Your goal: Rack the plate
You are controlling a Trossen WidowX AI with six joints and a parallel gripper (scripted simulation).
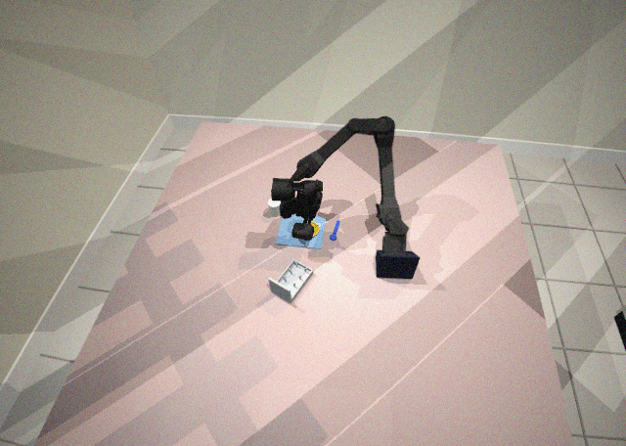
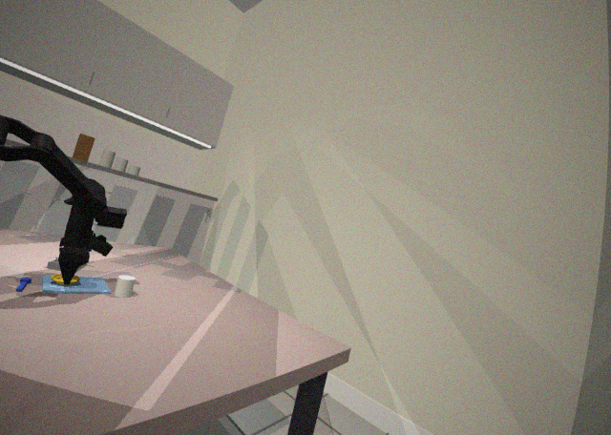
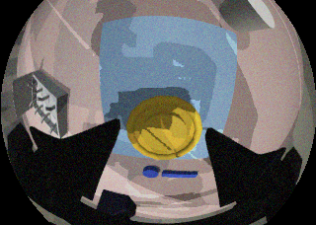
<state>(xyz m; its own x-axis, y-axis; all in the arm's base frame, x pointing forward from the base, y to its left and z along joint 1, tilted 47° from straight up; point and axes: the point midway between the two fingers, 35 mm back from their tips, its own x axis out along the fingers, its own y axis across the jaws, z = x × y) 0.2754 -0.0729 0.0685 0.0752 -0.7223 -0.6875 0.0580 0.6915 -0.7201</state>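
Right now the mat is 20 mm ahead of my gripper tip and 10 mm below it. The rest, counted from my gripper tip: white cup 130 mm ahead, 80 mm to the right, 10 mm above; then blue spoon 90 mm behind, 10 mm to the right, 10 mm below; then yellow plate right at my gripper tip.
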